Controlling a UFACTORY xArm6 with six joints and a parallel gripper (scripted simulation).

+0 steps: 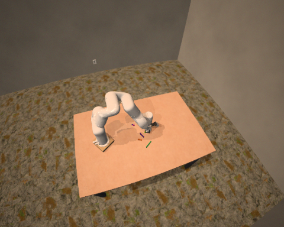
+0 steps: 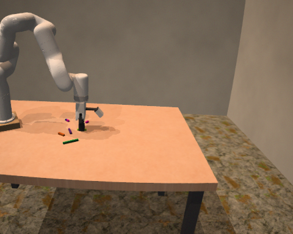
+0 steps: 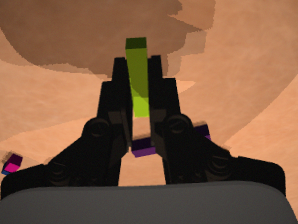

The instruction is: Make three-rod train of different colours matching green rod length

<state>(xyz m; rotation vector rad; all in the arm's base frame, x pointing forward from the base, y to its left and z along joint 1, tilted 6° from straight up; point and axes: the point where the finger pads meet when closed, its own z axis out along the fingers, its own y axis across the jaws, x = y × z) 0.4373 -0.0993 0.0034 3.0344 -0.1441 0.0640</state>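
Right now my hand is 90 mm past the blue rod, 150 mm to the right of it and 20 mm above it. Also, from my hand: orange rod (110 mm behind, 50 mm to the right, 20 mm below); then lime rod (20 mm below); then purple rod (60 mm behind, 10 mm to the right, 20 mm below).
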